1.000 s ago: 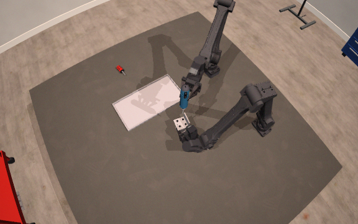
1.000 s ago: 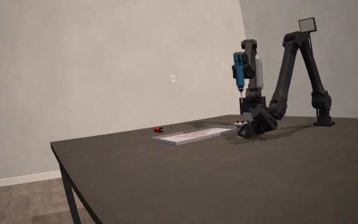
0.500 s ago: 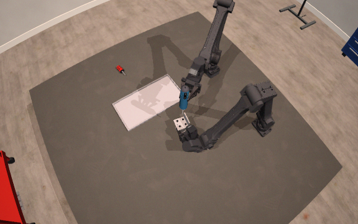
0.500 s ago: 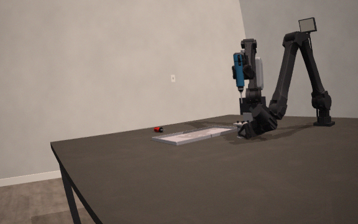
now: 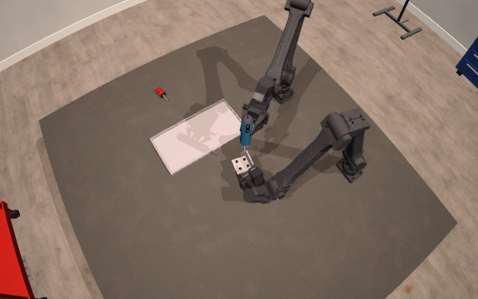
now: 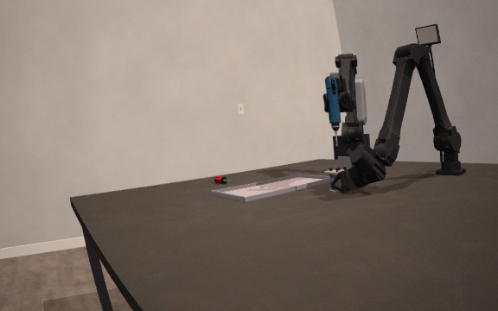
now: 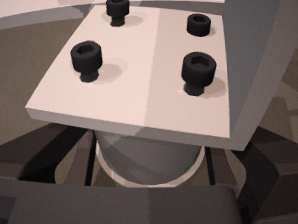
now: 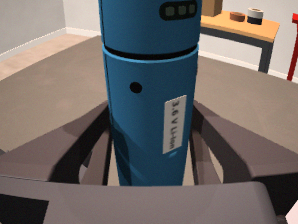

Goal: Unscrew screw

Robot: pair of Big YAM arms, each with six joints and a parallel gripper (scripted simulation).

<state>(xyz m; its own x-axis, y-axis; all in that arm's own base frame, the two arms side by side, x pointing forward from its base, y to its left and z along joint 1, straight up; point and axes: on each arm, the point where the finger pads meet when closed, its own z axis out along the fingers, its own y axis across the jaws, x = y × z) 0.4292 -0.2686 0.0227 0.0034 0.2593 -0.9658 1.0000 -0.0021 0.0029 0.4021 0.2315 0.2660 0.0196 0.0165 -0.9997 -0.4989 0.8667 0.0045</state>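
The white bracket plate is 50 mm above my left hand. Round my left hand: red tool (580 mm to the right, 90 mm ahead, 10 mm below); then flat white tray (260 mm to the right, 60 mm ahead, 20 mm below).
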